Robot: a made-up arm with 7 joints.
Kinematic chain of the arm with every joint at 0, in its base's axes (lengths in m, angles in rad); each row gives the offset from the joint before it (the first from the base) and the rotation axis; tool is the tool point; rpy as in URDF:
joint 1: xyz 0 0 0.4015 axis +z
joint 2: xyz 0 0 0 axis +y
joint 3: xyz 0 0 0.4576 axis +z
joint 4: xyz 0.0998 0 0 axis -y
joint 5: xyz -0.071 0 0.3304 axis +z
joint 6: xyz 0 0 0 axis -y
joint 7: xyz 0.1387 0 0 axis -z
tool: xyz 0 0 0 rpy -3.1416 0 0
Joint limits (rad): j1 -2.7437..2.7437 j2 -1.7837..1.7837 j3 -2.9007..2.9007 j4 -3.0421..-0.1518 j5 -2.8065..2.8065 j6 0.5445..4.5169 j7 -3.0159..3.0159
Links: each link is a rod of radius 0.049 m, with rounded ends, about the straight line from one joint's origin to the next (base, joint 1, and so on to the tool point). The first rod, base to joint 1, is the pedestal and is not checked.
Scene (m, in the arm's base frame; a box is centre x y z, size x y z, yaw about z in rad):
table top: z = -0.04
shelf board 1: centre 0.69 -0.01 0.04 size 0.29 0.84 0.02 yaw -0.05
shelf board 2: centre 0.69 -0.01 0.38 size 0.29 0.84 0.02 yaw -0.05
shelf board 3: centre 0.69 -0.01 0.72 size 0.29 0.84 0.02 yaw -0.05
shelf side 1: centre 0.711 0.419 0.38 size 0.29 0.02 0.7 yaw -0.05
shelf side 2: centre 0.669 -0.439 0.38 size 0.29 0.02 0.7 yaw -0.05
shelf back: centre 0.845 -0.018 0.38 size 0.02 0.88 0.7 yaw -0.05
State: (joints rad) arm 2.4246 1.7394 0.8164 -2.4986 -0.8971 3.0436 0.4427
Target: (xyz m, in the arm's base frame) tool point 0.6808 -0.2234 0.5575
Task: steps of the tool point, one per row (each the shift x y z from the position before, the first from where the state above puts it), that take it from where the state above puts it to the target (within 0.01 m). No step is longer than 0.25 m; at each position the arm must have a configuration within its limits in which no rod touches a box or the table.
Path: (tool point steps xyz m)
1: 0.0072 0.1891 -0.0305
2: 0.0859 0.1919 -0.0055
3: 0.1661 0.1483 0.0267
4: 0.2192 0.0594 0.0593
5: 0.2199 -0.0548 0.0860
6: 0.1587 -0.1610 0.1003
7: 0.0476 -0.2237 0.0990
8: -0.0814 -0.2204 0.0811
9: 0.0969 -0.0273 0.0122
10: 0.0985 -0.0049 0.0019
11: 0.0955 0.0177 -0.0141

